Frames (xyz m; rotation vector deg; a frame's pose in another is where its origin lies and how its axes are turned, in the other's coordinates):
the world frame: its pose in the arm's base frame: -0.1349 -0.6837 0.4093 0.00 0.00 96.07
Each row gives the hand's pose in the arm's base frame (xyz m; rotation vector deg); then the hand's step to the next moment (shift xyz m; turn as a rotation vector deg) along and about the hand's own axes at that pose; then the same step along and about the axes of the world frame.
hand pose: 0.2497 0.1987 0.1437 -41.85 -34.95 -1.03
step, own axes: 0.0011 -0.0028 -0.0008 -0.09 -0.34 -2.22
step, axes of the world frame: -0.0025 -0.0004 0.0019 -1.77 -0.81 -1.13
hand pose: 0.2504 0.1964 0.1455 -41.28 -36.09 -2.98
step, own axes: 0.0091 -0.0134 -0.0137 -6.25 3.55 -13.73
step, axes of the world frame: -0.0184 -0.0092 0.0052 -7.27 -2.20 -13.51
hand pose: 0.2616 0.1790 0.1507 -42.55 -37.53 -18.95
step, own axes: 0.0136 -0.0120 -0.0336 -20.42 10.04 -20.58
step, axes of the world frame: -0.0349 -0.0152 -0.0035 -6.41 2.26 -29.92
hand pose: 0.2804 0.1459 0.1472 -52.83 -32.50 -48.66
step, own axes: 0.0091 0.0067 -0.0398 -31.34 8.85 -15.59
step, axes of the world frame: -0.0368 -0.0096 -0.0162 2.42 8.77 -34.94
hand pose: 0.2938 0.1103 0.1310 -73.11 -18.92 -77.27
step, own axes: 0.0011 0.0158 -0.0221 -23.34 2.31 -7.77
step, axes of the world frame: -0.0229 -0.0008 -0.0147 6.22 7.86 -22.59
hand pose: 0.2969 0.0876 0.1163 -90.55 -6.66 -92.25
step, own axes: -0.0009 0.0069 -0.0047 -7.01 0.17 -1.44
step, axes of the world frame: -0.0067 0.0003 -0.0050 2.69 1.90 -6.36
